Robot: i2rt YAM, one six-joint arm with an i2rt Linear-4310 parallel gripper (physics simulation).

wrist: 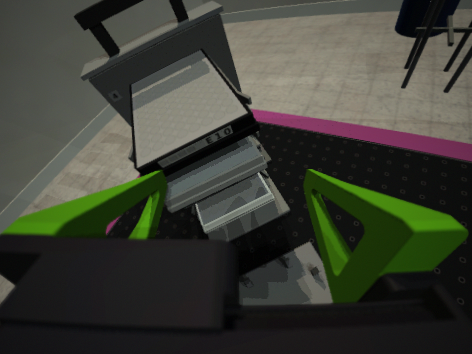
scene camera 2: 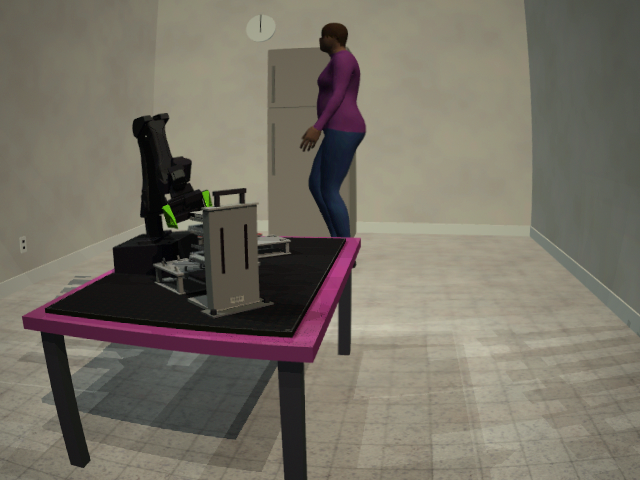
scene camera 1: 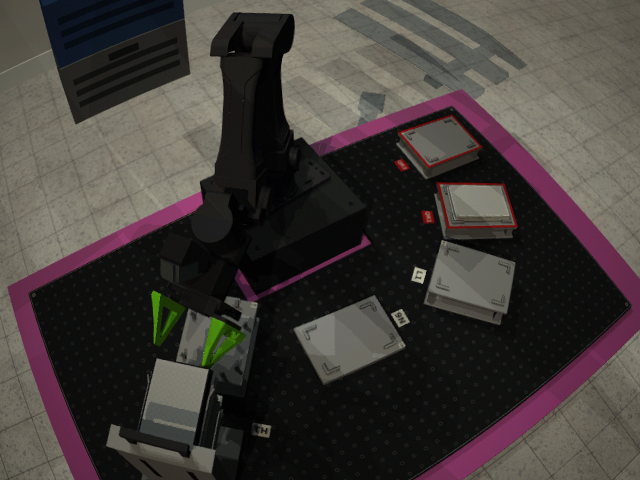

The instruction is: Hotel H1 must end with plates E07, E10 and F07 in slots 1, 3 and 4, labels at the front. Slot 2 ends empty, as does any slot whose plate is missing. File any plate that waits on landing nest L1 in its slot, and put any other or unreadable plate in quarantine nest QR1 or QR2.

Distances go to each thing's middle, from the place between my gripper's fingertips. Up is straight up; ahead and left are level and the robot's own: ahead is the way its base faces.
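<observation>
N6 nest point(scene camera 1: 340, 343): from my hand, 60 mm ahead, 310 mm to the left, 190 mm below. Upright tower point(wrist: 209, 34): from my hand, 110 mm to the right, 120 mm ahead, 80 mm below.
</observation>
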